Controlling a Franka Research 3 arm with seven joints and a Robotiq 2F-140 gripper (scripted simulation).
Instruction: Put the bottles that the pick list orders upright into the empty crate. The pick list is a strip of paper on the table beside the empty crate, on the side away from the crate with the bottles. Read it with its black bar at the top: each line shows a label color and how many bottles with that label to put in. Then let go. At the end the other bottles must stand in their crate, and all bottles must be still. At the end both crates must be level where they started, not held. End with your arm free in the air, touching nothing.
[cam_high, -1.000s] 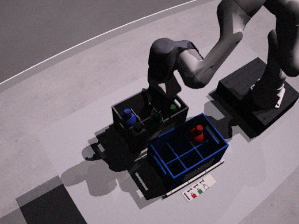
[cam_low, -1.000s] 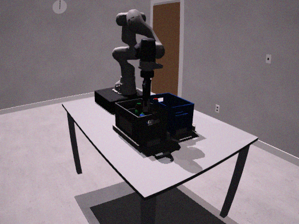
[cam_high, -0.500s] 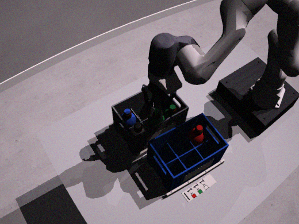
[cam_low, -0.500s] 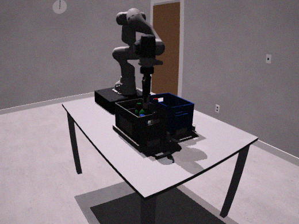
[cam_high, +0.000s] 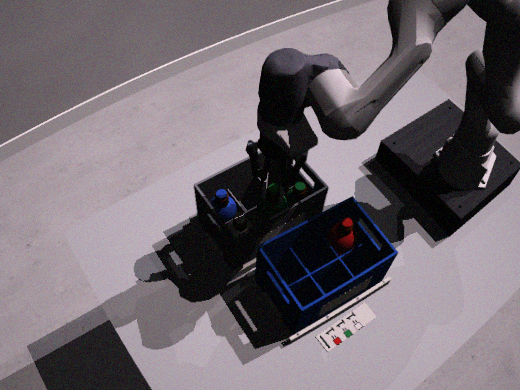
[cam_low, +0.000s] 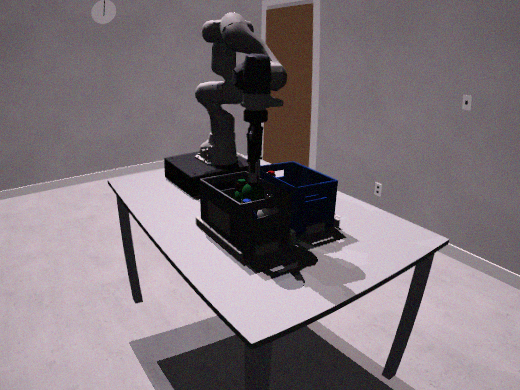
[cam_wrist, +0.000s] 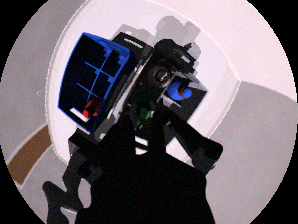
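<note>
The black crate lies 130 mm below my hand, 40 mm to the right of it and 10 mm behind it. Round my hand: white-labelled bottle: 130 mm below, 90 mm ahead, 20 mm to the right; then blue-label bottle: 130 mm below, 100 mm to the right, 70 mm ahead; then red-label bottle: 170 mm to the left, 130 mm below, 80 mm behind.
</note>
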